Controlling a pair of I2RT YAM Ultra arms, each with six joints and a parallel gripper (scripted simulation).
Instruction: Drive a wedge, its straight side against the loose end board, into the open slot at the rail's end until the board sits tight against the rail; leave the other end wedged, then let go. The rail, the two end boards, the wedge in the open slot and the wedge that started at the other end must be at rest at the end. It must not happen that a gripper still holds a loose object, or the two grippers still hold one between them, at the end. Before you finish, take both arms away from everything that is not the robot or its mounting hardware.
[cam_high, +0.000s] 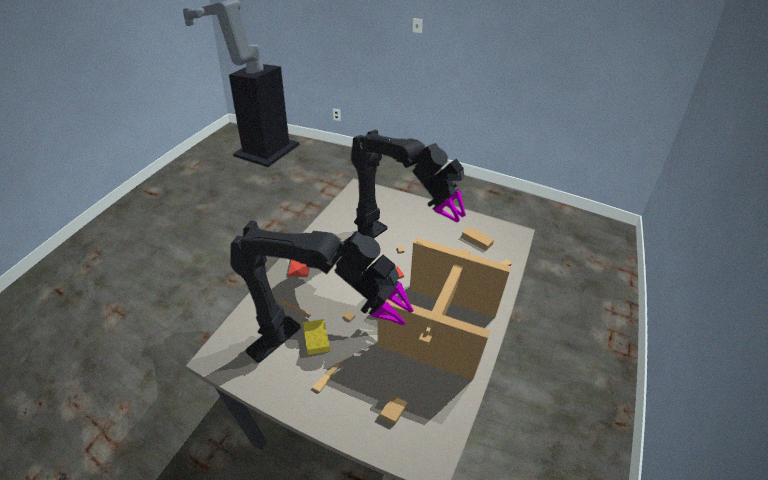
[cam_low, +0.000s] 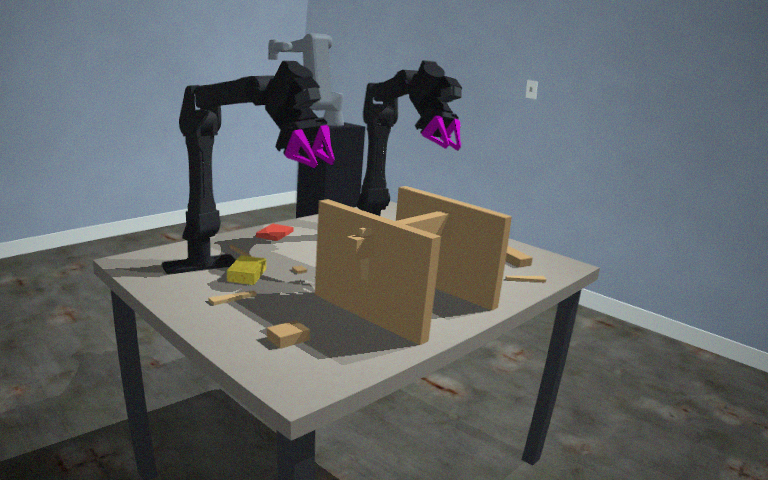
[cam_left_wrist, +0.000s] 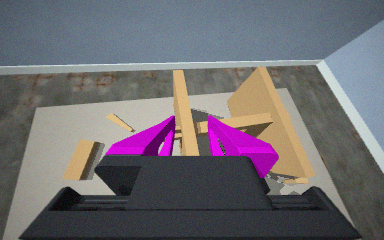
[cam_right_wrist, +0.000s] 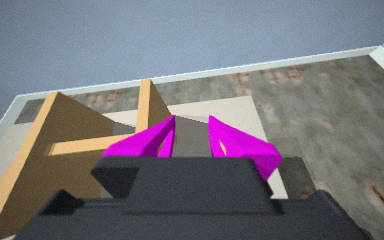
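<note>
Now: left hand 35 cm above the red block, 22 cm past it and 1 cm to the left of it. Also, from my left hand: rail (19 cm below, 15 cm to the right, 4 cm ahead).
</note>
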